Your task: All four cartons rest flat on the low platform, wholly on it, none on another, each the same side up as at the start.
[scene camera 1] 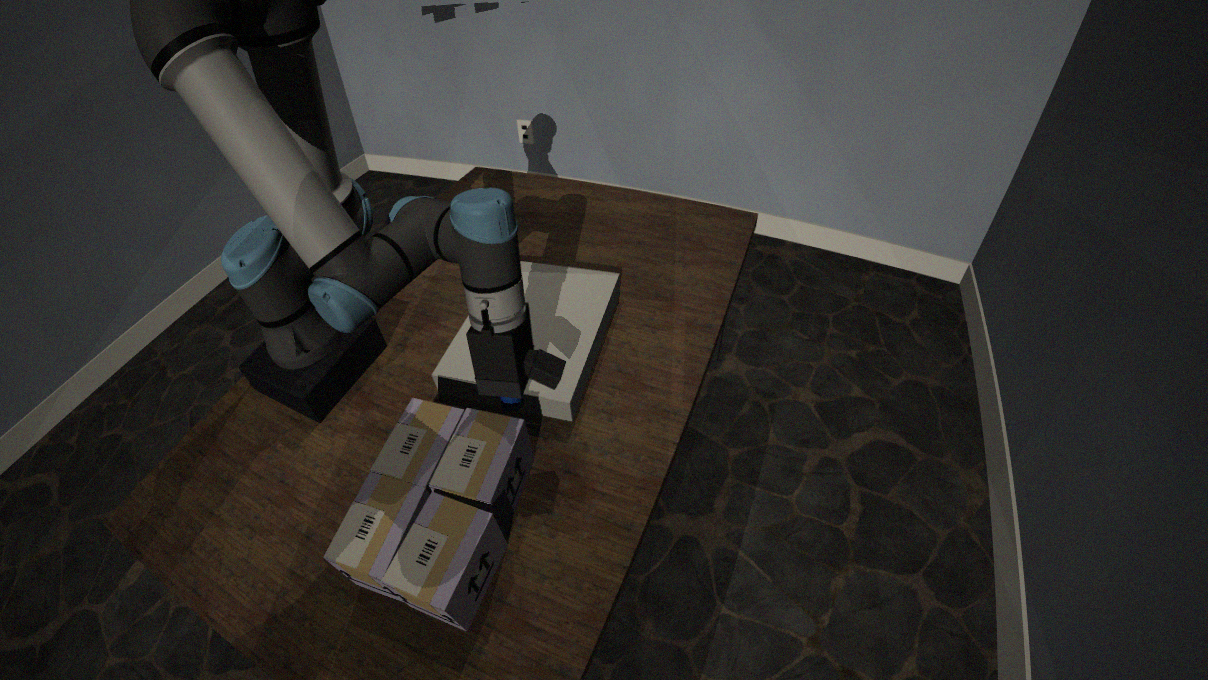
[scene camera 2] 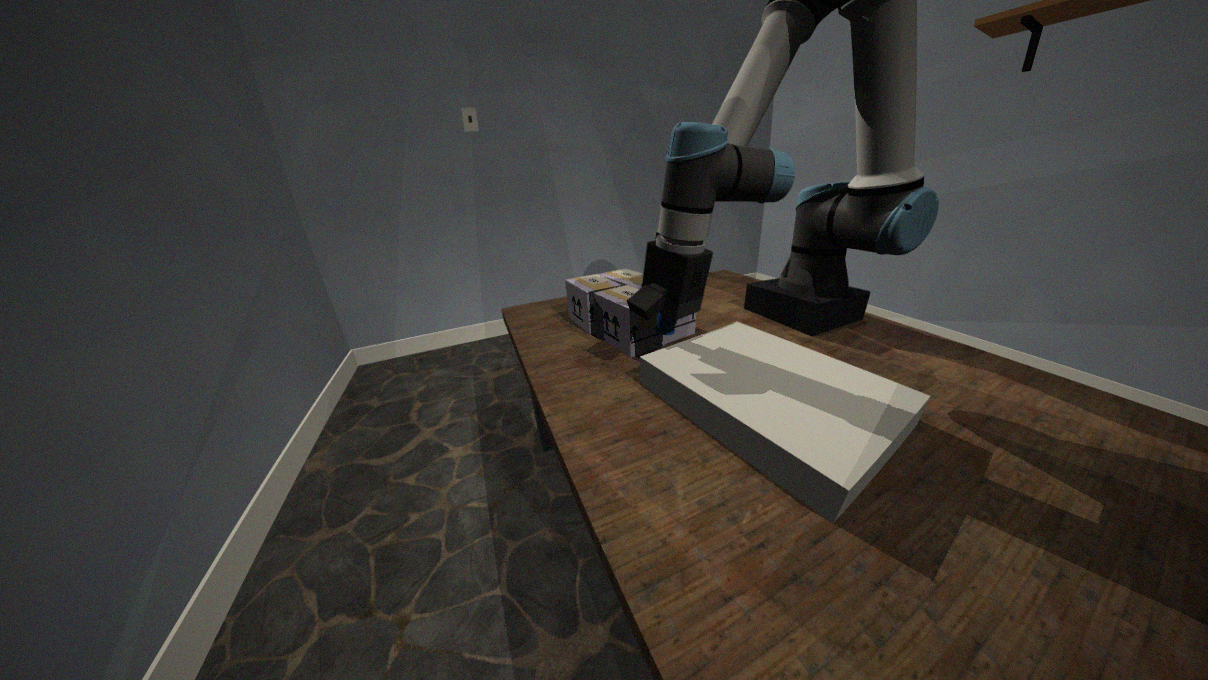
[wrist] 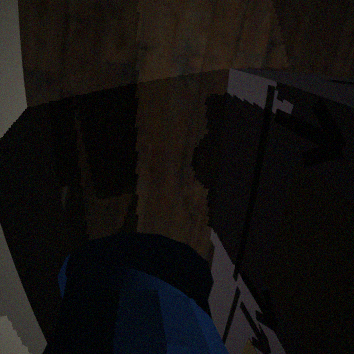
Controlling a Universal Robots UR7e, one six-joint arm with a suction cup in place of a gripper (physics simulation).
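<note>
Wrist view: my suction cup [wrist: 127,285], holding nothing. Scene camera 2: a low white platform [scene camera 2: 821,428]; my suction cup is 20 cm from the middle of the low white platform and level with it. Scene camera 1: the low white platform [scene camera 1: 570,308] again.
</note>
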